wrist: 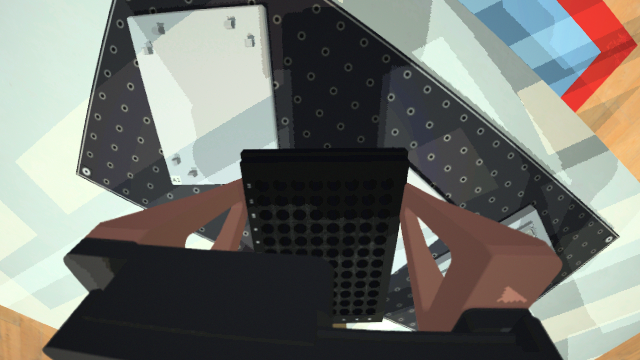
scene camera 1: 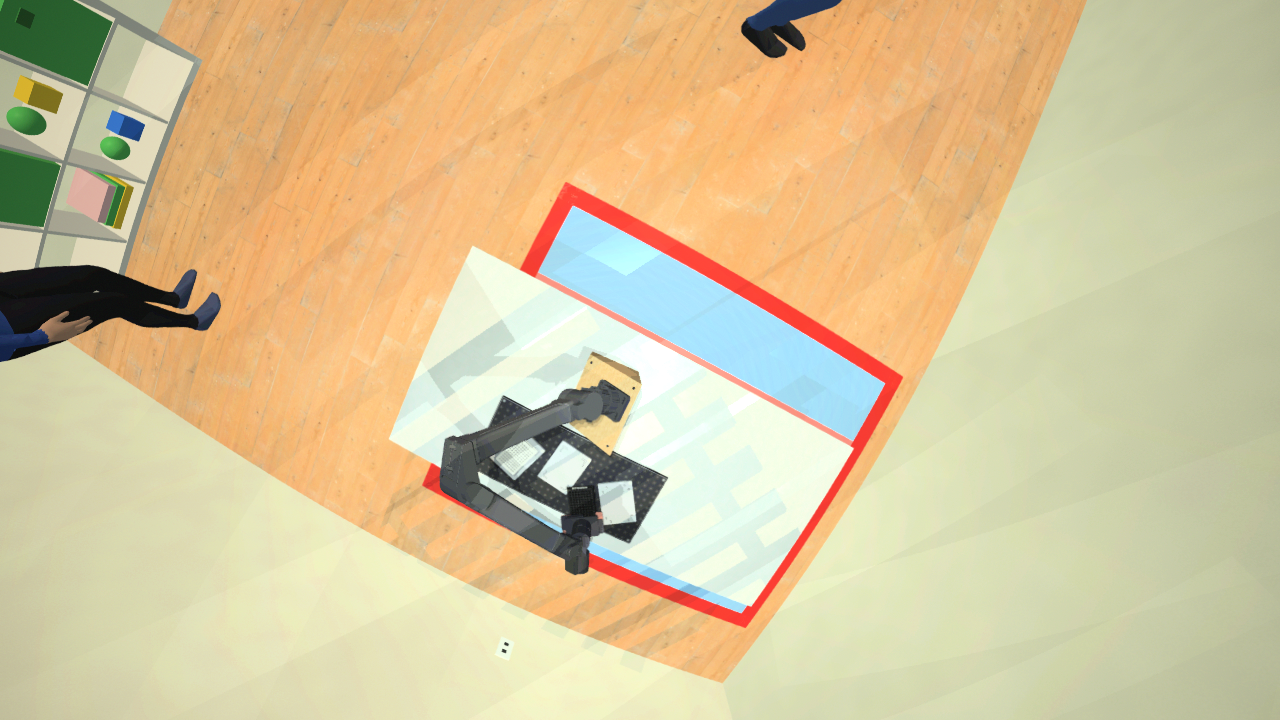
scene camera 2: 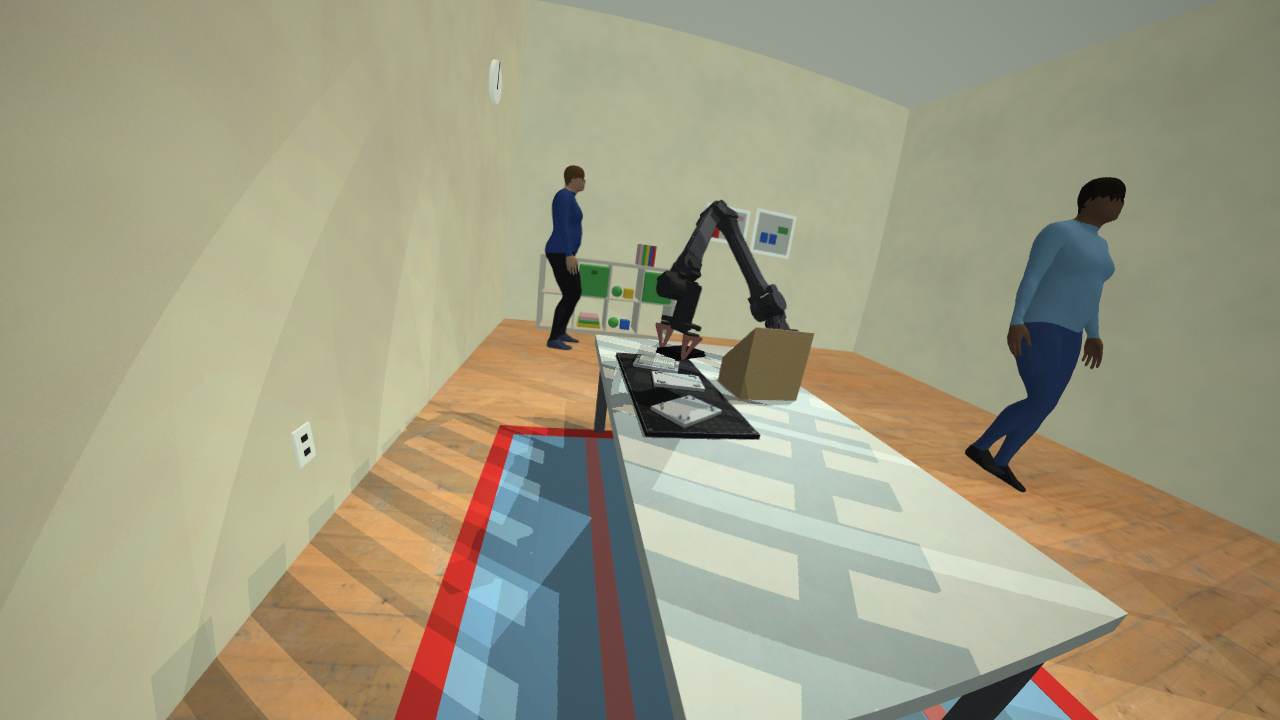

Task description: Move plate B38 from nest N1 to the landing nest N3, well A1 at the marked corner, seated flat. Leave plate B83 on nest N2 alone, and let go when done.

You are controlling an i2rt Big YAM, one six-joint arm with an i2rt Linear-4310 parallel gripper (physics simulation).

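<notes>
My gripper (scene camera 1: pixel 582 512) (scene camera 2: pixel 677 349) (wrist: pixel 323 189) is shut on a black well plate (scene camera 1: pixel 581 497) (wrist: pixel 320 220), gripped by its two sides and held above the table side of the black board. Its number is not readable. A bare white nest (scene camera 1: pixel 617 503) (scene camera 2: pixel 685 410) (wrist: pixel 215 95) lies ahead and left of the plate in the wrist view, its A1 mark at the near left corner. The middle nest (scene camera 1: pixel 563 465) (scene camera 2: pixel 677 380) is bare, mostly hidden behind plate and finger in the wrist view. A white well plate (scene camera 1: pixel 517 456) (scene camera 2: pixel 656 361) sits on the far nest. Nest numbers are not readable.
The black perforated board (scene camera 1: pixel 651 484) (wrist: pixel 335 75) carries the nests on a white table (scene camera 1: pixel 787 501) (scene camera 2: pixel 850 608). A wooden wedge block (scene camera 1: pixel 597 433) (scene camera 2: pixel 778 367) stands beside the board, under the arm's base. Two people stand on the floor away from the table.
</notes>
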